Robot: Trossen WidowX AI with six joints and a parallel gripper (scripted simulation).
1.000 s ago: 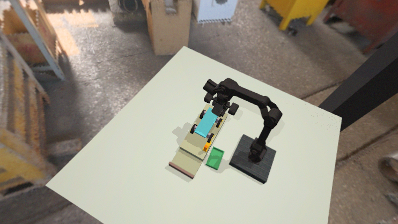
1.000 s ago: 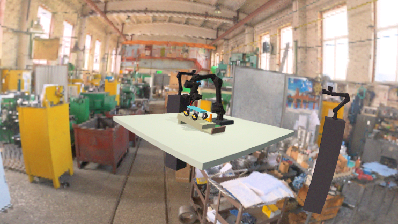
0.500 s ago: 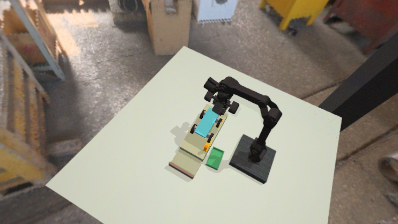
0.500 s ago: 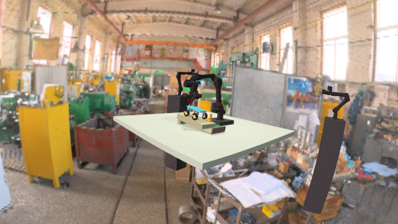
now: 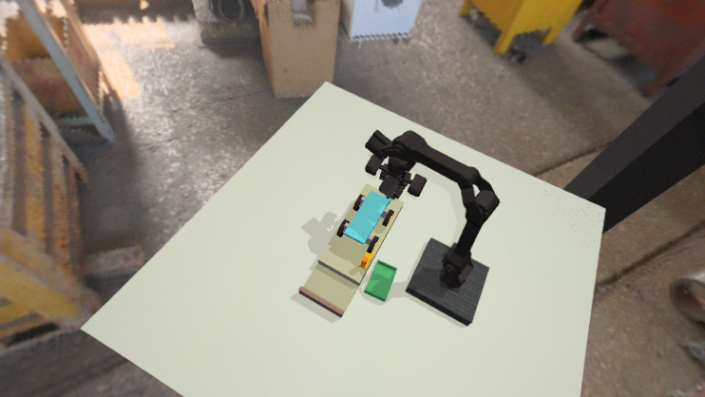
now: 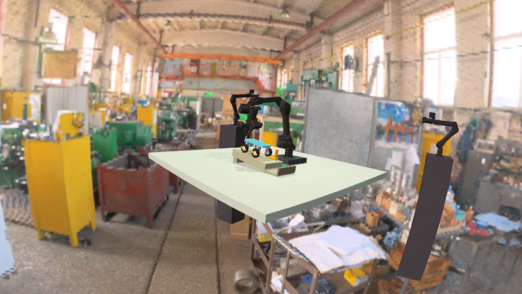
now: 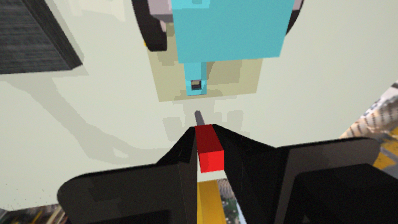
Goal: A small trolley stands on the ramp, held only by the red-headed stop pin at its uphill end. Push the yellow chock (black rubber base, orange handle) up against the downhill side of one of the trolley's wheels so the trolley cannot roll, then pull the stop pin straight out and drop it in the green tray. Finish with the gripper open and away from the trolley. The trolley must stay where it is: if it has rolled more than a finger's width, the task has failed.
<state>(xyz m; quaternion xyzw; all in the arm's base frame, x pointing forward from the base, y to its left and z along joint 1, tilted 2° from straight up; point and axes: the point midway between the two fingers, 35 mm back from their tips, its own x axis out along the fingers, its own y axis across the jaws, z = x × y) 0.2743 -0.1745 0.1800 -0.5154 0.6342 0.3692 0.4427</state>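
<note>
The green tray is 26 cm to the left of my gripper tip, 19 cm below it and 6 cm behind it. From my gripper tip the other things lie so: ramp 13 cm to the left, 13 cm below, 5 cm ahead; stop pin right at my gripper tip; trolley 13 cm to the left, 6 cm below, 5 cm ahead.
</note>
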